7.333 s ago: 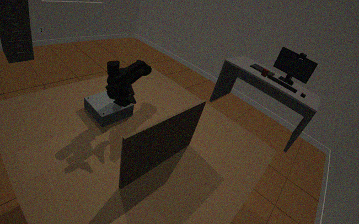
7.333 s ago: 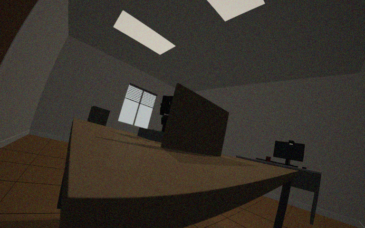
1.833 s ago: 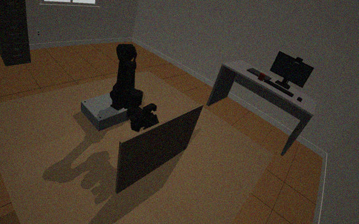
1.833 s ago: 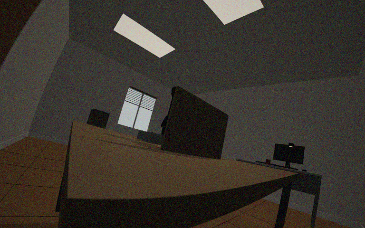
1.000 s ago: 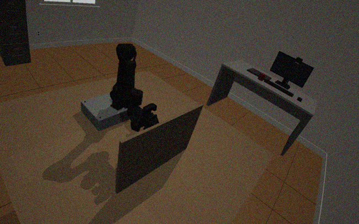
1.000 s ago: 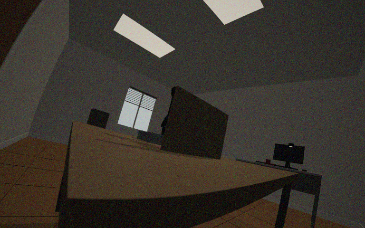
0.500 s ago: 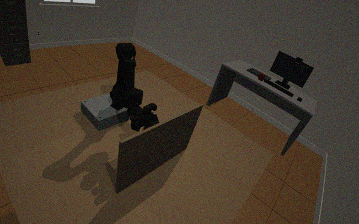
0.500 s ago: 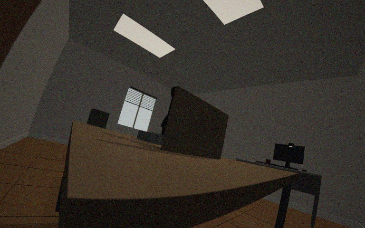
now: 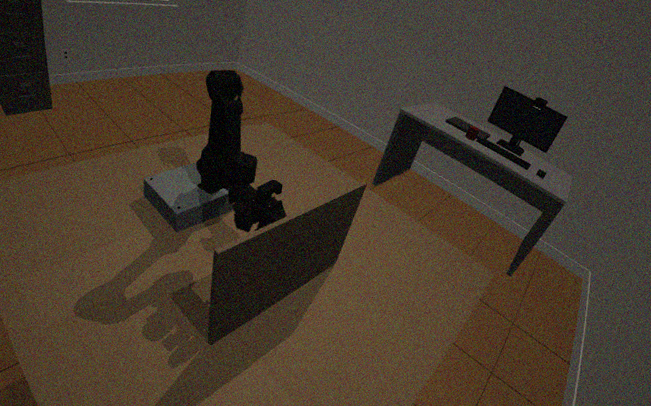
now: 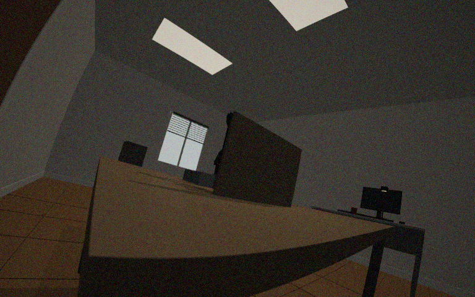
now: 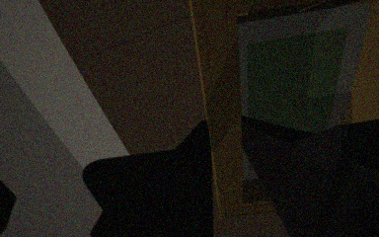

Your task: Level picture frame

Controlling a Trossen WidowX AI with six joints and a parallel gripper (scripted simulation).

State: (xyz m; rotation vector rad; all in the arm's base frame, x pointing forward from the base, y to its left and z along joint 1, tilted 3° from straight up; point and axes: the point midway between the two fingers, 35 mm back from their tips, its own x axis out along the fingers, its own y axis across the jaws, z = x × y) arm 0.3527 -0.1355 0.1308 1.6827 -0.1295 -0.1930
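The picture frame is 10 mm to the left of my gripper tip and 50 mm below it. The rest, counted from my gripper tip: wall panel 10 mm ahead, 60 mm below.
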